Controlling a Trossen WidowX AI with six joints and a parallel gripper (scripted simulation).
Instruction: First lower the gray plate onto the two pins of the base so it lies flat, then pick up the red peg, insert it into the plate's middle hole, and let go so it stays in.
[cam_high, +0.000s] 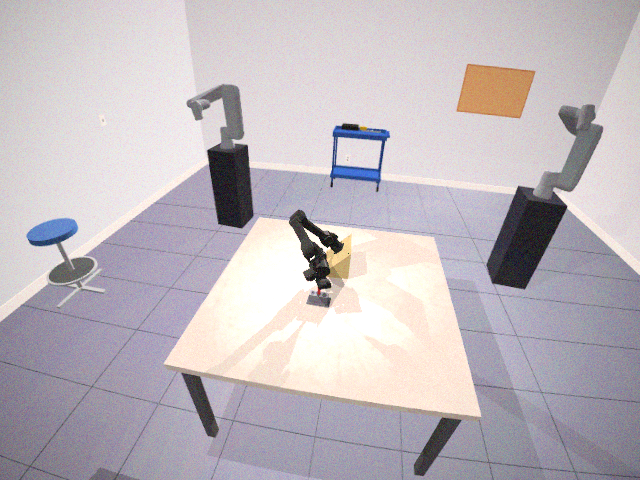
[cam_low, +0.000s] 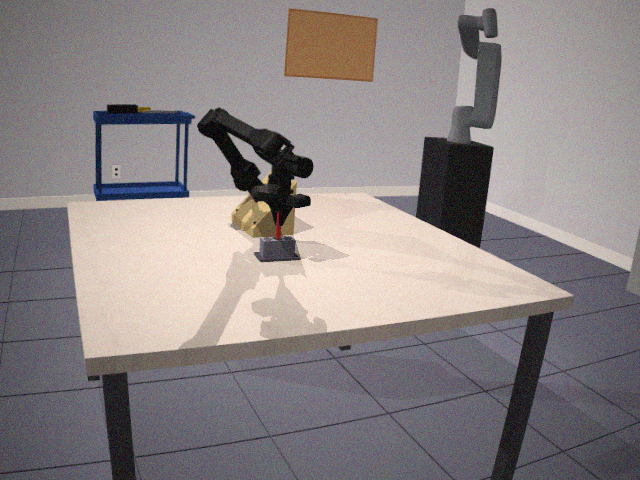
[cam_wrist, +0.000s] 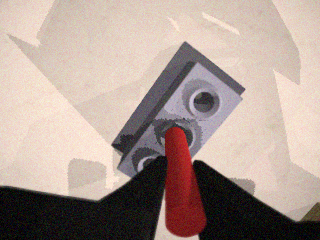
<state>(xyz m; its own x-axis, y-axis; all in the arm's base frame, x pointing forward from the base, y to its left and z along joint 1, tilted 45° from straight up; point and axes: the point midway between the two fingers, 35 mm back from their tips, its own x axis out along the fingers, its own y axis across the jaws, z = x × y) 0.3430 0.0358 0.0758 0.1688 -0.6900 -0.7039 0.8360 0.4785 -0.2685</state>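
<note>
The red peg is right at my gripper tip. Round my gripper tip: dark base (90 mm below); gray plate (50 mm below).
</note>
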